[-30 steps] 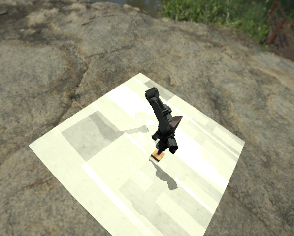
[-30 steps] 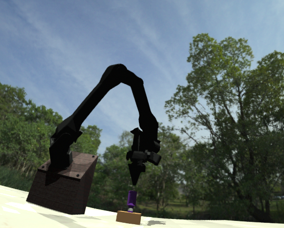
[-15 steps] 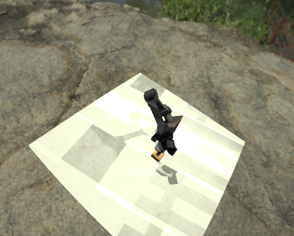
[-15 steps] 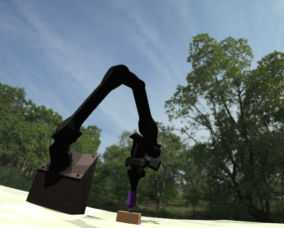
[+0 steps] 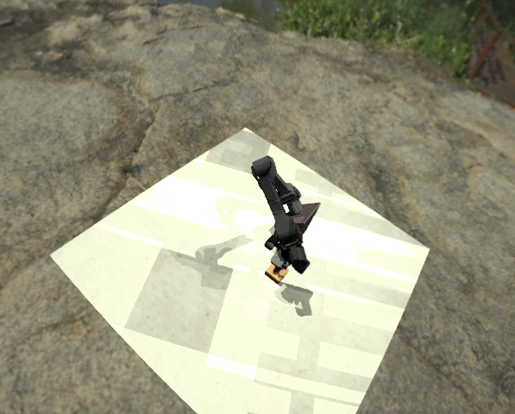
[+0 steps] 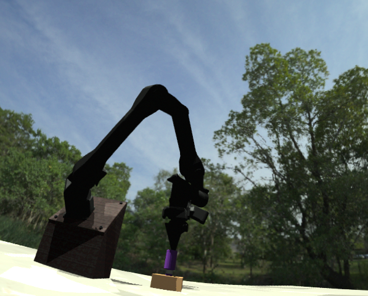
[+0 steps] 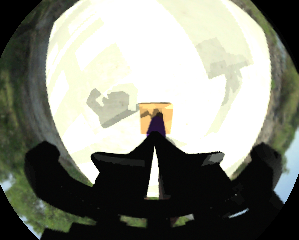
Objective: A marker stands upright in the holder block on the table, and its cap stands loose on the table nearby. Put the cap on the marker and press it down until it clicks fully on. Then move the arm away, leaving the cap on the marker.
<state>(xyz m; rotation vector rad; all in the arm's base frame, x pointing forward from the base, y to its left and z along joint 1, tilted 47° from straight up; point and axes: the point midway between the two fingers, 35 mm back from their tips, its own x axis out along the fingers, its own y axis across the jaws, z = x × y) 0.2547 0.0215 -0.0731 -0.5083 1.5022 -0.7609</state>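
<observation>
The purple cap lies 20 mm below my gripper tip. Also, from my gripper tip: tan holder block: 80 mm below, 10 mm to the right.
</observation>
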